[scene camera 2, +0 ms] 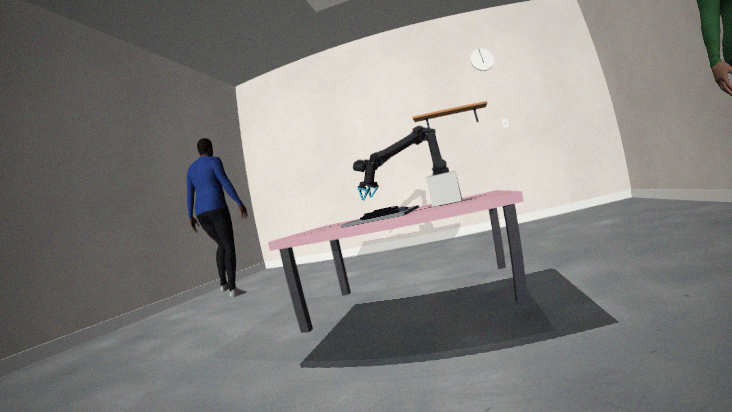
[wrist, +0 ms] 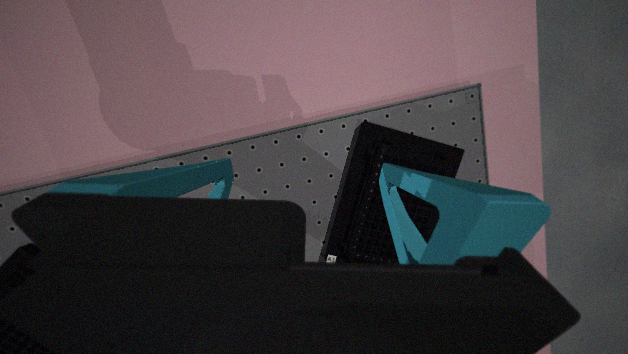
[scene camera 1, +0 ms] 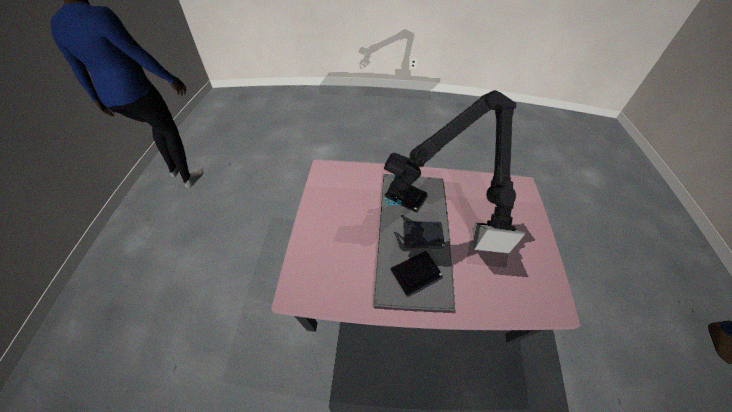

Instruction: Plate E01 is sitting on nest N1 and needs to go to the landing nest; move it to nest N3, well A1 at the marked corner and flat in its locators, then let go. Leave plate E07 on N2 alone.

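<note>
My gripper [scene camera 2: 367,193] [wrist: 307,170] is open and empty, its teal fingers wide apart above the board. A black plate-shaped unit [scene camera 1: 419,198] [wrist: 411,146] sits at the board's far end, partly hidden by the gripper; in the wrist view the right finger overlaps it and its A1 label [wrist: 331,258] shows near the lower left. A flatter, greyer unit [scene camera 1: 432,232] lies mid-board under the arm's shadow. Another black unit [scene camera 1: 416,272] sits turned at the near end, a pale mark at its right corner. Nest and plate names cannot be read, so I cannot tell which is which.
The grey perforated board [scene camera 1: 391,299] [wrist: 320,131] lies on the pink table [scene camera 1: 327,276] [scene camera 2: 327,231]. The arm's white base block [scene camera 1: 499,240] [scene camera 2: 444,187] stands to its right. A person in blue [scene camera 1: 102,56] [scene camera 2: 208,184] stands beyond the table at the left.
</note>
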